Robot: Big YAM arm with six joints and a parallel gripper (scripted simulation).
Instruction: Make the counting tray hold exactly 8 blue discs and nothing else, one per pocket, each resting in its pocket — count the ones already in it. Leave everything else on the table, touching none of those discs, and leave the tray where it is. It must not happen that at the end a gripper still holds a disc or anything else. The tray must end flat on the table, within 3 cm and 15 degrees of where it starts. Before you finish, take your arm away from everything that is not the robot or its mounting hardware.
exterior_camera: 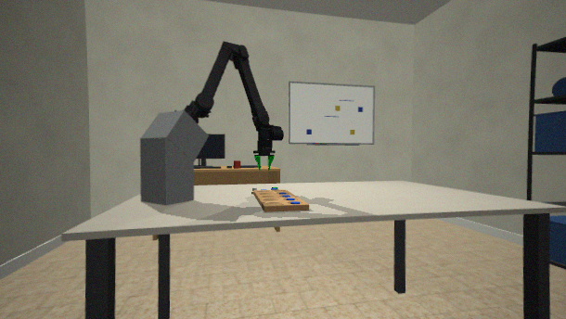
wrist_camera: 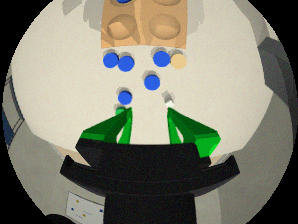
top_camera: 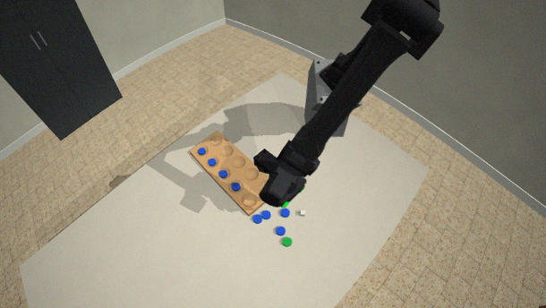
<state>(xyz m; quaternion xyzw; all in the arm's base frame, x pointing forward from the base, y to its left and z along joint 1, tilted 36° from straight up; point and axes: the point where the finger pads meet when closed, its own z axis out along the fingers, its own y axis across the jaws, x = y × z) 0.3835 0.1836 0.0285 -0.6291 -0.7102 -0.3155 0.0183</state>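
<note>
My hand is 11 cm above the small white cube, 5 cm past it and 4 cm to the right of it. Also, from my hand: wooden counting tray 26 cm to the right, 10 cm below, 7 cm ahead; green disc 11 cm below, 9 cm to the left, 5 cm ahead; tan disc 11 cm below, 6 cm to the right, 4 cm behind.
</note>
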